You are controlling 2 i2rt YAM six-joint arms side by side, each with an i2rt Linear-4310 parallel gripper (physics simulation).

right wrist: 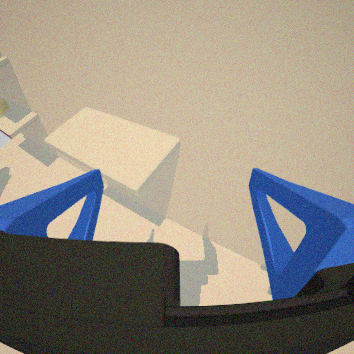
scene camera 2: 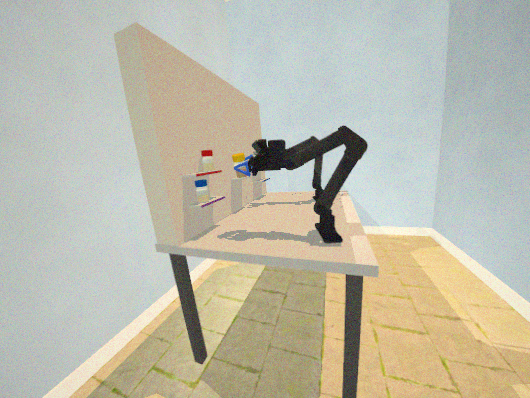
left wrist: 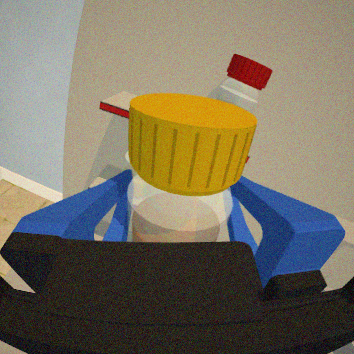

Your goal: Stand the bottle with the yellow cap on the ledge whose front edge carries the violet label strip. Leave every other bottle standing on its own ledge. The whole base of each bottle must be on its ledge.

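Frame: origin at the left arm's base, x ahead, y left, z up, level; centimetres.
Where they show: left gripper, fingertip midpoint: (scene camera 2: 235, 165) (left wrist: 177, 177); right gripper, fingertip midpoint: (right wrist: 175, 176); left arm's base, origin of the base link: (scene camera 2: 327, 232).
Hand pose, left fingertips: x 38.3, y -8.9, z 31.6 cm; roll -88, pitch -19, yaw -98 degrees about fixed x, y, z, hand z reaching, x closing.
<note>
Each offset is from my left fingertips to the top centre of the thing. "*": to the spot under its first point.
The bottle with the yellow cap @[dx -2.0, dy +0.1, dz +5.5 cm] (scene camera 2: 239, 159) (left wrist: 192, 145) is roughly upright in the air, between the fingers of my left gripper (scene camera 2: 243, 166) (left wrist: 177, 177), which is shut on it. The violet label strip @[* dx +13.6, dy -1.5, dz -16.1 cm] (scene camera 2: 213, 201) marks the front edge of a low ledge; a bottle with a blue cap @[dx +17.8, dy -0.2, dz -5.2 cm] (scene camera 2: 201, 191) stands on that ledge. Above it, a bottle with a red cap @[dx +16.2, dy -9.6, dz +8.8 cm] (scene camera 2: 207, 160) (left wrist: 250, 72) stands on a ledge with a red strip (scene camera 2: 209, 173) (left wrist: 115, 109). My right gripper (right wrist: 175, 176) is open and empty; in the scene view it is hidden behind the left arm.
A tall upright panel (scene camera 2: 195, 110) backs the ledges. A pale block (scene camera 2: 237, 195) stands below the held bottle in the scene view. In the right wrist view a pale block @[dx +6.2, dy -41.9, dz -8.7 cm] (right wrist: 115, 150) stands against the panel, and part of another ledge shows at the left edge.
</note>
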